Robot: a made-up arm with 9 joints. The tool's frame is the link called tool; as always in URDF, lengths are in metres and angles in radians. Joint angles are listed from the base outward.
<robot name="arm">
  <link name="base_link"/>
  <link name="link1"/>
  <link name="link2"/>
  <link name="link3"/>
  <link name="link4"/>
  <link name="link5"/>
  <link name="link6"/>
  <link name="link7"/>
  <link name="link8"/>
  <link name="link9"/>
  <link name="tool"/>
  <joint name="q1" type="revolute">
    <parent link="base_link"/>
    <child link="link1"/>
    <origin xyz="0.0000 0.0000 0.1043"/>
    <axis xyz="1 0 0"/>
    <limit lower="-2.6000" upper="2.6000"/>
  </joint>
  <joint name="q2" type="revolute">
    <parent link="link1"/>
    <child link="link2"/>
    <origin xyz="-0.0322 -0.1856 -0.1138"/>
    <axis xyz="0 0 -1"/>
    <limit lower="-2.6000" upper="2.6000"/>
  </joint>
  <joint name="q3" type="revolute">
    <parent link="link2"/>
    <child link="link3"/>
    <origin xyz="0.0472 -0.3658 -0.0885"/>
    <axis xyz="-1 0 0"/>
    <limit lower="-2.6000" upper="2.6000"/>
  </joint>
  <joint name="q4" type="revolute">
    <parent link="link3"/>
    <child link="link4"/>
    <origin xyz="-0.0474 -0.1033 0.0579"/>
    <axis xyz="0 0 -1"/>
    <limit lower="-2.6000" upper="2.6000"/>
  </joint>
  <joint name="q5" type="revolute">
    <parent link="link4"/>
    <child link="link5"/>
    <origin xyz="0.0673 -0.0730 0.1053"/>
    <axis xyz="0 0 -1"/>
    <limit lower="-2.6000" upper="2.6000"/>
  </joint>
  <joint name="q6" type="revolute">
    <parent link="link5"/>
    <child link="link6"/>
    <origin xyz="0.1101 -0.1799 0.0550"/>
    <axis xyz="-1 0 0"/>
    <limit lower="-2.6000" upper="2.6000"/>
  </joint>
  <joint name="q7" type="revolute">
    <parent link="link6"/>
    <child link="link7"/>
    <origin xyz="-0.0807 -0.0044 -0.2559"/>
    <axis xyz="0 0 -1"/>
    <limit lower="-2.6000" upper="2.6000"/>
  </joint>
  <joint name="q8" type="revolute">
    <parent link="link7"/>
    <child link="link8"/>
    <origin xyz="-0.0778 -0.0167 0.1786"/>
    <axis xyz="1 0 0"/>
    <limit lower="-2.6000" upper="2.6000"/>
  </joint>
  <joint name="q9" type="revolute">
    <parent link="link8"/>
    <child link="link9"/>
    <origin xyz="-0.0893 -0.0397 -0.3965"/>
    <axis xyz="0 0 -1"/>
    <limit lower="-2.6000" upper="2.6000"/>
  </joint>
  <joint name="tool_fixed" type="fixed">
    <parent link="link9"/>
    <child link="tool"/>
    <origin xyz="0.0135 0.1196 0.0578"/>
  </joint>
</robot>
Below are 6 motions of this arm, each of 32 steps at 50 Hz.
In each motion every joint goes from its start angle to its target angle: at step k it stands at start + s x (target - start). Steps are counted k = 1, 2, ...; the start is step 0. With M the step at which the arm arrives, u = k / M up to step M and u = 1 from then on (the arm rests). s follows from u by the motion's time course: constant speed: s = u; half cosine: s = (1 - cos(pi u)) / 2; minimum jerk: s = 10 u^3 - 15 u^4 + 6 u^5.
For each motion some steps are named. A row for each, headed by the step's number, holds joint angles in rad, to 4 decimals.
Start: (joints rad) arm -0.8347 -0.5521 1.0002 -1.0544 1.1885 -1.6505 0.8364 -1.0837 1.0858
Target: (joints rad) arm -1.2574 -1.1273 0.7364 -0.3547 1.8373 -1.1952 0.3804 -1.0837 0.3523
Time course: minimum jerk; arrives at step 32
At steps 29, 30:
29: -1.2544 -1.1232 0.7383 -0.3597 1.8327 -1.1984 0.3836 -1.0837 0.3575
30: -1.2565 -1.1260 0.7370 -0.3563 1.8359 -1.1962 0.3814 -1.0837 0.3539

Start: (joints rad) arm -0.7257 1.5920 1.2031 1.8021 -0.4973 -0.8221 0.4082 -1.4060 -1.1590
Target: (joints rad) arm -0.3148 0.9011 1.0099 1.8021 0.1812 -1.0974 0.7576 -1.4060 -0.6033
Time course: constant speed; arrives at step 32
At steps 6, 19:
6: -0.6487 1.4625 1.1669 1.8021 -0.3701 -0.8737 0.4737 -1.4060 -1.0548
19: -0.4817 1.1818 1.0884 1.8021 -0.0944 -0.9856 0.6157 -1.4060 -0.8291

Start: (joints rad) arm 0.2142 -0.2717 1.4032 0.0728 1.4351 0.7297 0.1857 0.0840 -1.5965
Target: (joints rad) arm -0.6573 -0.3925 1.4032 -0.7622 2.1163 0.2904 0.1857 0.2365 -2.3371
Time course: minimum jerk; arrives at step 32
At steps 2, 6, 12, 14, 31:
2: 0.2123 -0.2720 1.4032 0.0709 1.4366 0.7287 0.1857 0.0843 -1.5981
6: 0.1717 -0.2776 1.4032 0.0321 1.4683 0.7083 0.1857 0.0914 -1.6326
12: -0.0256 -0.3049 1.4032 -0.1570 1.6226 0.6088 0.1857 0.1260 -1.8003
14: -0.1205 -0.3181 1.4032 -0.2479 1.6967 0.5610 0.1857 0.1426 -1.8809
31: -0.6570 -0.3925 1.4032 -0.7620 2.1161 0.2905 0.1857 0.2365 -2.3369

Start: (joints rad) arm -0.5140 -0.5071 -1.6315 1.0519 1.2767 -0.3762 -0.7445 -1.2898 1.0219
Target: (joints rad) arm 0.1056 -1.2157 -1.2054 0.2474 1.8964 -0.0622 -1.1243 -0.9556 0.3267
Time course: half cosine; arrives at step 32
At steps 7, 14, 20, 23, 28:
7: -0.4437 -0.5875 -1.5831 0.9606 1.3470 -0.3406 -0.7876 -1.2519 0.9430
14: -0.2646 -0.7923 -1.4600 0.7281 1.5261 -0.2498 -0.8974 -1.1553 0.7421
20: -0.0856 -0.9970 -1.3369 0.4957 1.7051 -0.1591 -1.0071 -1.0588 0.5413
23: -0.0077 -1.0862 -1.2833 0.3945 1.7831 -0.1196 -1.0549 -1.0167 0.4538
28: 0.0820 -1.1887 -1.2216 0.2780 1.8728 -0.0742 -1.1098 -0.9683 0.3532

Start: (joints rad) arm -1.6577 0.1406 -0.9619 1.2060 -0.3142 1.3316 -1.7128 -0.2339 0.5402
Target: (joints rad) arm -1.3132 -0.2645 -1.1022 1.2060 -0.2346 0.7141 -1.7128 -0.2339 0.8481
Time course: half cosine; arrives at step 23
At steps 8, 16, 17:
8: -1.5647 0.0312 -0.9998 1.2060 -0.2927 1.1649 -1.7128 -0.2339 0.6233
16: -1.3861 -0.1788 -1.0725 1.2060 -0.2514 0.8448 -1.7128 -0.2339 0.7829
17: -1.3679 -0.2002 -1.0799 1.2060 -0.2472 0.8121 -1.7128 -0.2339 0.7992

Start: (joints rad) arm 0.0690 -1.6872 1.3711 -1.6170 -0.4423 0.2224 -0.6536 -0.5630 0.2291
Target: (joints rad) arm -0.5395 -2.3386 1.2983 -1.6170 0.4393 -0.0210 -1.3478 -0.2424 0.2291
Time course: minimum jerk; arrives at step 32
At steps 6, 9, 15, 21, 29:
6: 0.0393 -1.7190 1.3675 -1.6170 -0.3993 0.2105 -0.6875 -0.5474 0.2291
9: -0.0157 -1.7779 1.3610 -1.6170 -0.3196 0.1885 -0.7502 -0.5184 0.2291
15: -0.1997 -1.9748 1.3390 -1.6170 -0.0530 0.1149 -0.9601 -0.4214 0.2291
21: -0.4023 -2.1917 1.3147 -1.6170 0.2405 0.0339 -1.1912 -0.3147 0.2291
29: -0.5352 -2.3340 1.2988 -1.6170 0.4330 -0.0193 -1.3429 -0.2447 0.2291

